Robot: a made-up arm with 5 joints. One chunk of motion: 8 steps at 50 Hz.
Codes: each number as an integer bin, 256 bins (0 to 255) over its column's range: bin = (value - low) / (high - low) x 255, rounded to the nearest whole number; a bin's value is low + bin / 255 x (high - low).
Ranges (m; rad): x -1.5..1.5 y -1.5..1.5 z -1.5..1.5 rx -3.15..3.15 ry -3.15..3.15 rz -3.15..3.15
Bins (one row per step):
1: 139 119 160 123 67 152
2: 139 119 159 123 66 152
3: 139 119 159 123 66 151
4: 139 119 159 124 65 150
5: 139 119 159 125 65 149
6: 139 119 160 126 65 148
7: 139 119 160 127 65 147
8: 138 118 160 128 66 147
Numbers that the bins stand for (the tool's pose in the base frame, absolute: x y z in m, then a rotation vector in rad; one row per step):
1: 0.1353 -0.1000 0.3824 -0.1112 -1.4947 0.6053
2: 0.1353 -0.1000 0.3706 -0.1112 -1.5194 0.6053
3: 0.1353 -0.1000 0.3706 -0.1112 -1.5194 0.5806
4: 0.1353 -0.1000 0.3706 -0.0865 -1.5441 0.5559
5: 0.1353 -0.1000 0.3706 -0.0618 -1.5441 0.5312
6: 0.1353 -0.1000 0.3824 -0.0371 -1.5441 0.5065
7: 0.1353 -0.1000 0.3824 -0.0124 -1.5441 0.4818
8: 0.1235 -0.1118 0.3824 0.0124 -1.5194 0.4818

